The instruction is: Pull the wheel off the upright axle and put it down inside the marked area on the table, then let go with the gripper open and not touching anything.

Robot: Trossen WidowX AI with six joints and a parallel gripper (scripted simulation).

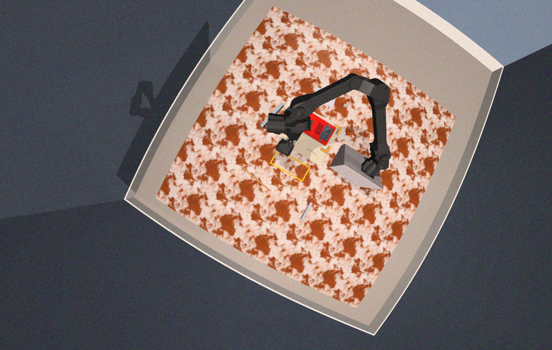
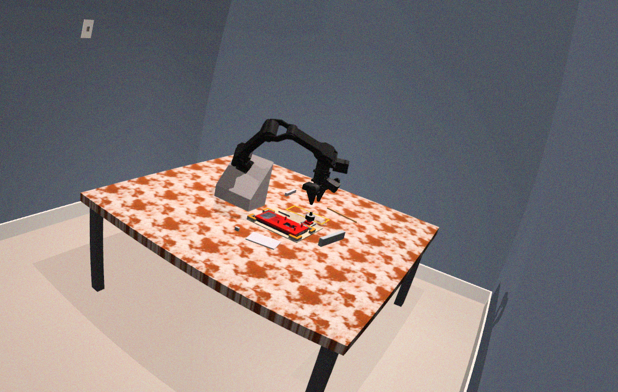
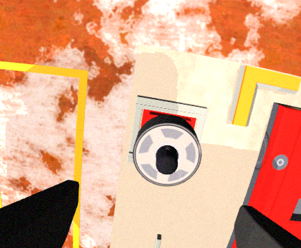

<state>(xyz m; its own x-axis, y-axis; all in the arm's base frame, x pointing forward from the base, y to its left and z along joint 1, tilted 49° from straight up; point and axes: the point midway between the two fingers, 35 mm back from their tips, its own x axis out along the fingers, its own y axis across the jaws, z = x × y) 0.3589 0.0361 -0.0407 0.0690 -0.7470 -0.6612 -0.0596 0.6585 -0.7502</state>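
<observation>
The wheel is 70 mm below my gripper tip. From my gripper tip the other things lie so: flat grey plate (20 mm behind, 310 mm to the right, 100 mm below); thin rod (30 mm ahead, 250 mm to the left, 100 mm below).
</observation>
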